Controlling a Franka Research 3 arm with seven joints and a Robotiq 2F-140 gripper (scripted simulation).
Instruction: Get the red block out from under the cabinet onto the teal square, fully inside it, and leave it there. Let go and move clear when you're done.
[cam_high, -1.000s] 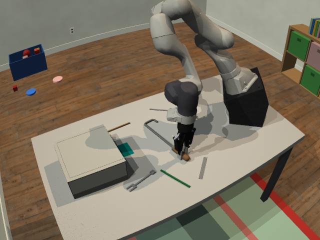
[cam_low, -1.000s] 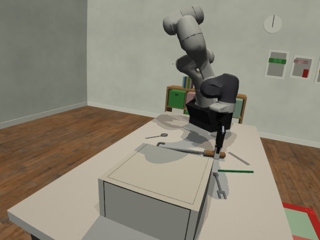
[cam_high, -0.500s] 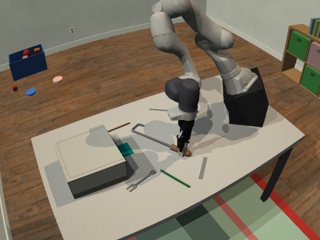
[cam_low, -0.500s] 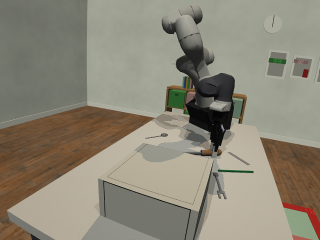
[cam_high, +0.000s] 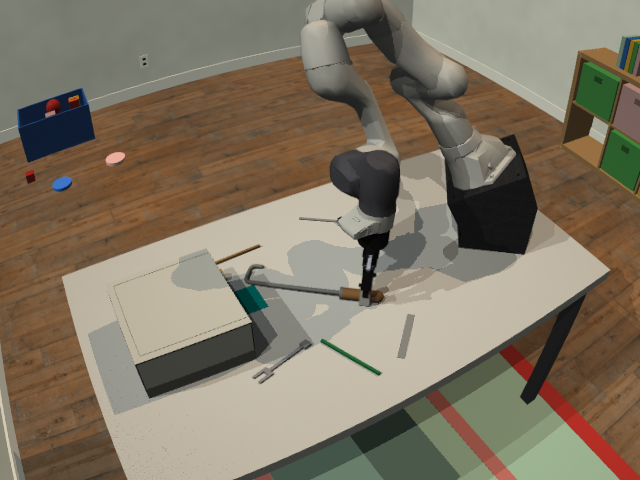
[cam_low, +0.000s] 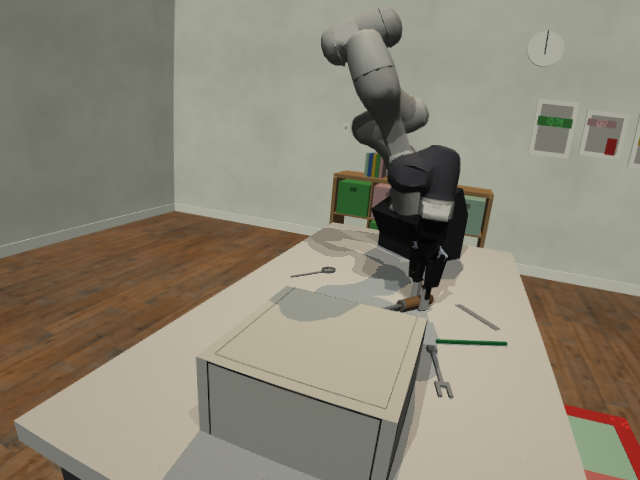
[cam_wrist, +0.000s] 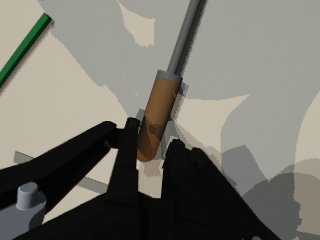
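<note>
The grey forked tool lies 280 mm ahead of my hand, 60 mm to the left of it and 30 mm below it. From my hand the other things lie so: grey strip: 10 mm behind, 160 mm to the left, 40 mm below; then tool with grey shaft: 80 mm ahead, 130 mm to the right, 20 mm below; then green stick: 150 mm ahead, 140 mm to the left, 30 mm below.
</note>
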